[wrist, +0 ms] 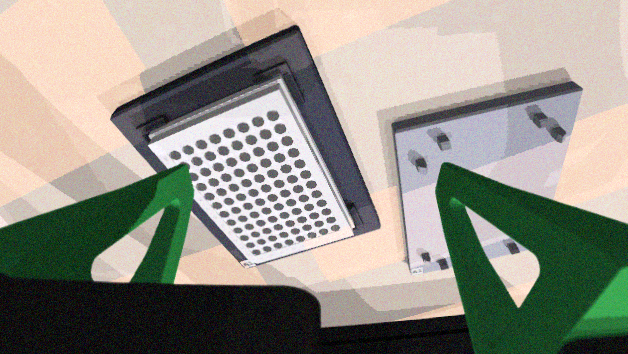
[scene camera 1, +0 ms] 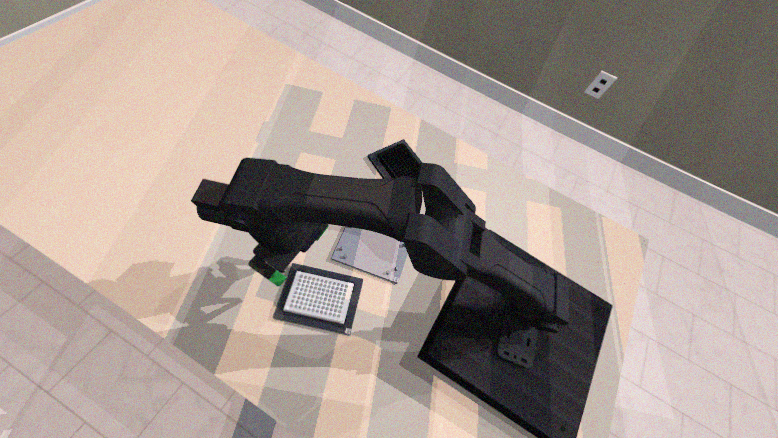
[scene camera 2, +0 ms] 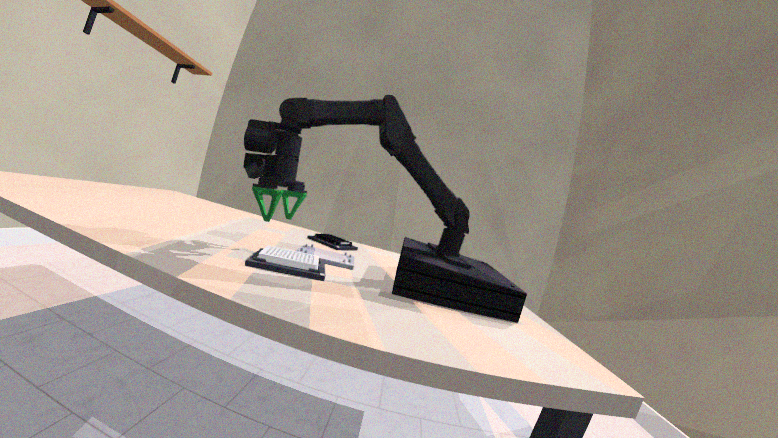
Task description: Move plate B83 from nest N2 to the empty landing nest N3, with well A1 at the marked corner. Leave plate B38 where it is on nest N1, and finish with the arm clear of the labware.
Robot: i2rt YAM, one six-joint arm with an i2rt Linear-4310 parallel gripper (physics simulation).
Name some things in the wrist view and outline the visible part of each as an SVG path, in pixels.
The gripper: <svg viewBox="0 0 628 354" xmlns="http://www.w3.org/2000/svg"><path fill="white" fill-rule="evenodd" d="M321 306L313 294L294 286L174 284L194 199L194 188L187 164L176 165L122 188L0 228L0 354L322 354ZM164 208L149 248L129 282L94 281L91 269L95 258ZM443 162L435 188L435 195L474 354L628 354L628 223L508 186L455 164ZM466 207L533 253L537 258L540 269L539 276L519 308L486 256L466 211Z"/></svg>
A well plate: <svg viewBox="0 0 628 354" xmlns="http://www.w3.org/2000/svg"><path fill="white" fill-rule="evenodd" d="M282 75L259 85L253 85L168 122L167 125L151 131L148 135L151 139L148 146L168 169L179 164L188 165L196 202L250 262L257 264L354 235L352 229L355 227L354 221Z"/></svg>
